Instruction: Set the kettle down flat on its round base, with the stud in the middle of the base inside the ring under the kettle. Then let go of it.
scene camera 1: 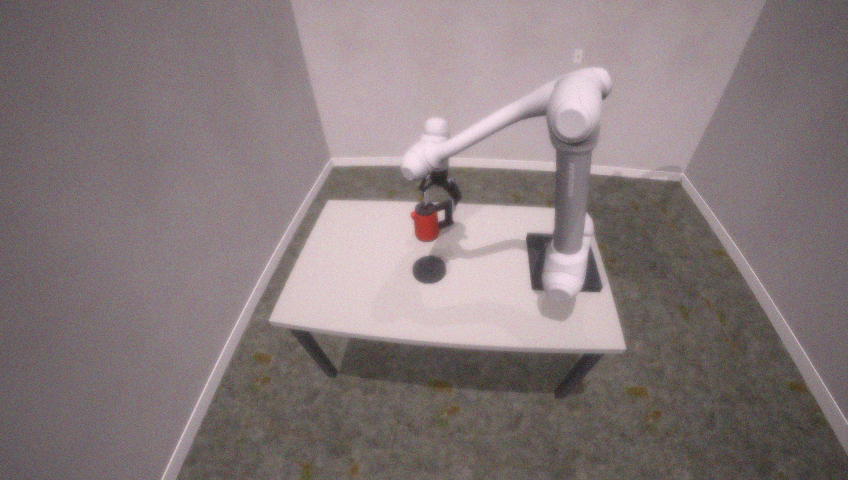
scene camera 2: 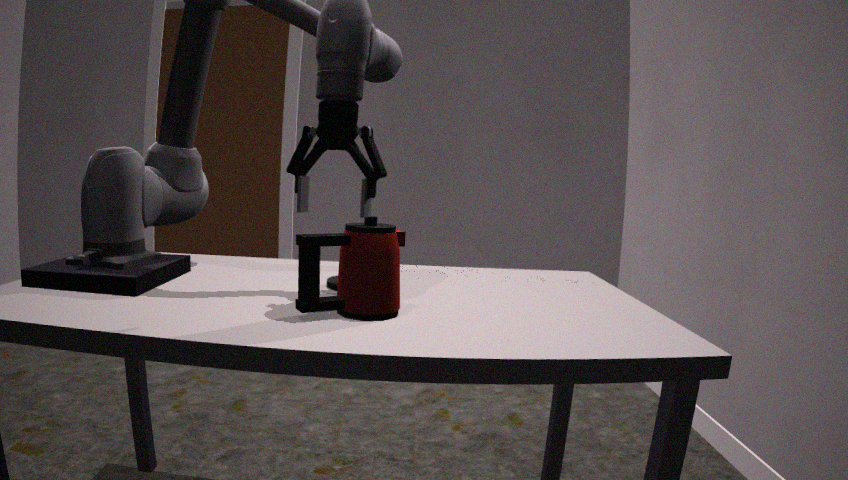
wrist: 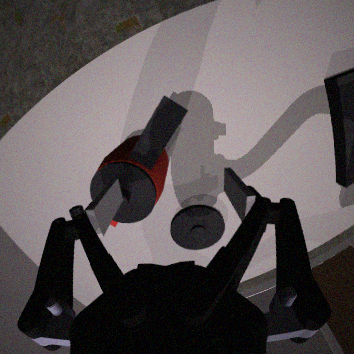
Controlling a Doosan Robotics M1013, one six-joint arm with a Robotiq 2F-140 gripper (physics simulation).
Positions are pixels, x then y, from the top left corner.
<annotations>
gripper: scene camera 1 440, 206; scene camera 2; wrist
same spot on gripper: point(wrist: 298, 308) = point(scene camera 2: 309, 130)
</annotations>
